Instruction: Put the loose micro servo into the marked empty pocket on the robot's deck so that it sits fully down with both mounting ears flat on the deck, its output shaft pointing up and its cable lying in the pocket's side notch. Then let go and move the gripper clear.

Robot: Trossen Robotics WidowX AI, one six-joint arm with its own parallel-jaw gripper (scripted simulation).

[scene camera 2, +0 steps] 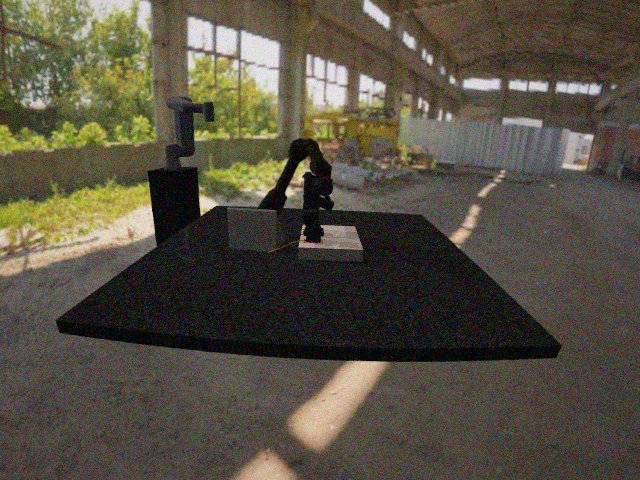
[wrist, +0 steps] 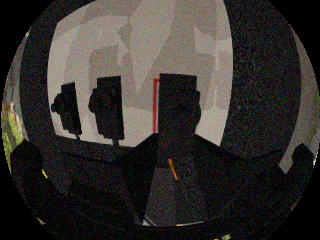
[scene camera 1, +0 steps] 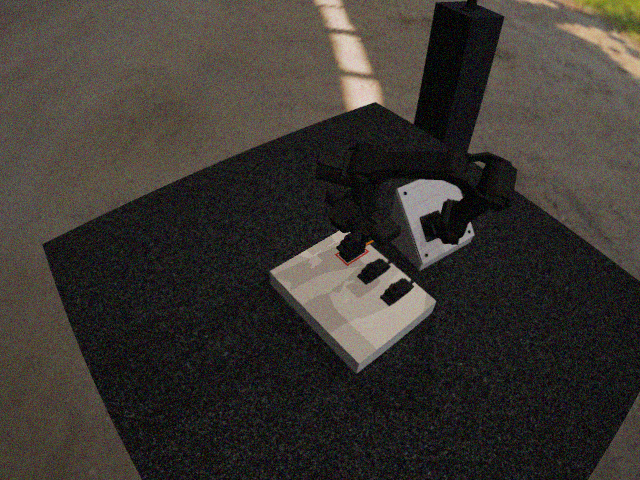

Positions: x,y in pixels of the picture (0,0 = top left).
Labels:
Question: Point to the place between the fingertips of my gripper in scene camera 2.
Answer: At 309,231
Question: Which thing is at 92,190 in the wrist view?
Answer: My gripper.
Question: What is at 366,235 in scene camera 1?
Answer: My gripper.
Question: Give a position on a pale deck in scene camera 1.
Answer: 353,320

